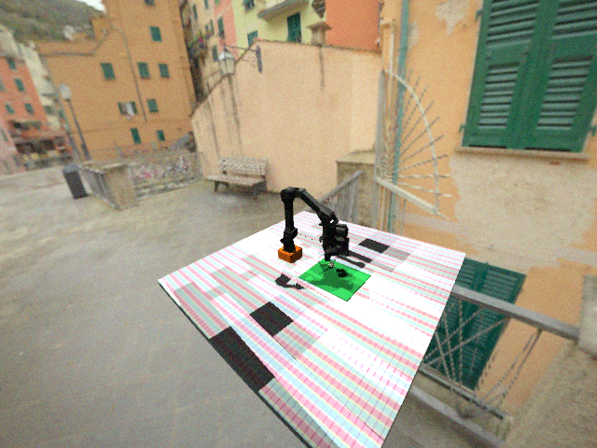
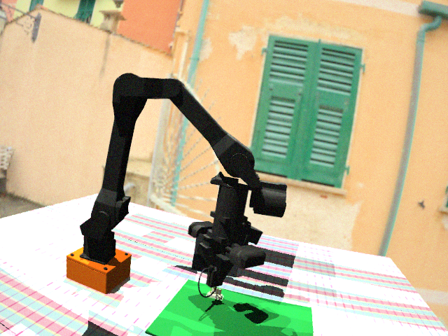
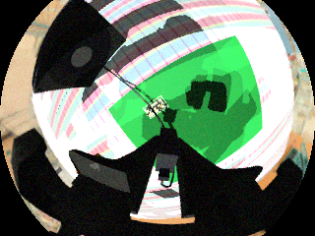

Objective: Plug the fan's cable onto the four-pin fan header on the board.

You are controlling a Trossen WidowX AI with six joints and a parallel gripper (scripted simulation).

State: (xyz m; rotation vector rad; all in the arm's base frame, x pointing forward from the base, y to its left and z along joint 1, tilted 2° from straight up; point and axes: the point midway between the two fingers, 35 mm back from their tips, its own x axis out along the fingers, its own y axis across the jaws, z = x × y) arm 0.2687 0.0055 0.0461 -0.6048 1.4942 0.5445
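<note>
The green board is 80 mm below my gripper tip, 60 mm ahead of it and 50 mm to the right of it.
</note>
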